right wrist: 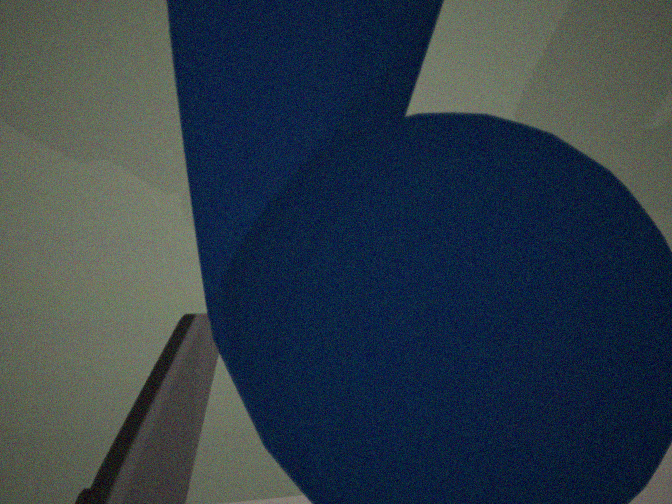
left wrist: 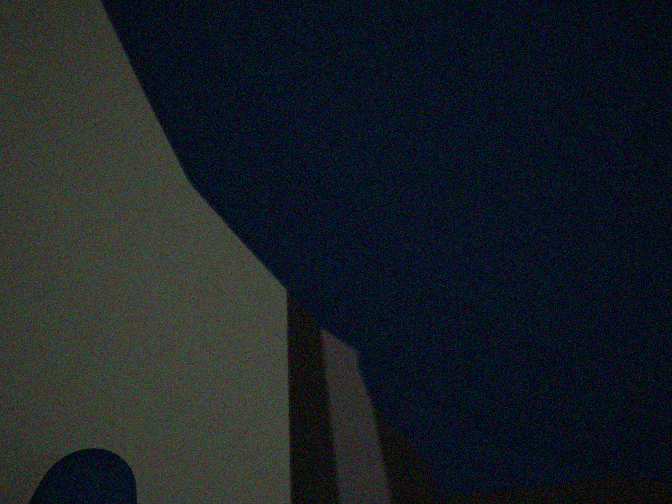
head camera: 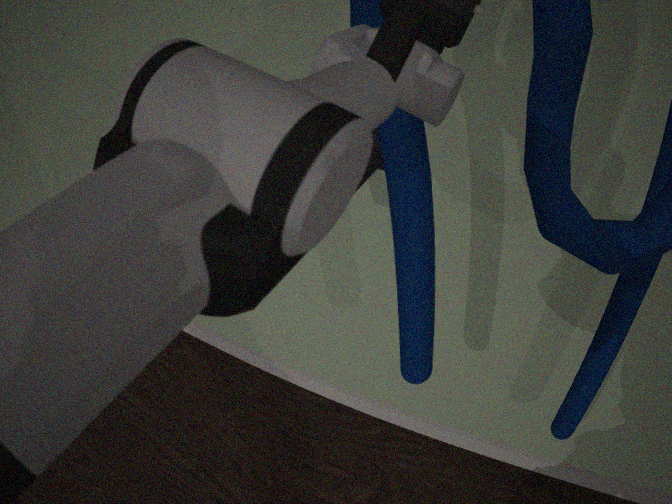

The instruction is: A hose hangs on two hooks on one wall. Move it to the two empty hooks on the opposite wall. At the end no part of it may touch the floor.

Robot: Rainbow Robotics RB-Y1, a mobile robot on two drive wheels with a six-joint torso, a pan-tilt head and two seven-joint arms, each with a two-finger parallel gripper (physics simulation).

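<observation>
The blue hose (head camera: 409,244) hangs in front of the pale green wall in the head view. One free end (head camera: 415,374) points down above the baseboard. A second strand bends into a loop (head camera: 564,206) at the right, and another end (head camera: 564,428) hangs low. My left gripper (head camera: 420,27) is shut at the top edge, close against the hose, with its fingertips cut off by the frame. In the left wrist view the hose (left wrist: 434,217) fills most of the picture. My right gripper is shut on the hose (right wrist: 434,303); one finger (right wrist: 157,406) shows beside it.
The dark brown floor (head camera: 271,434) meets the wall at a pale baseboard (head camera: 347,398). My left forearm (head camera: 162,217) fills the left of the head view. No hooks are in view.
</observation>
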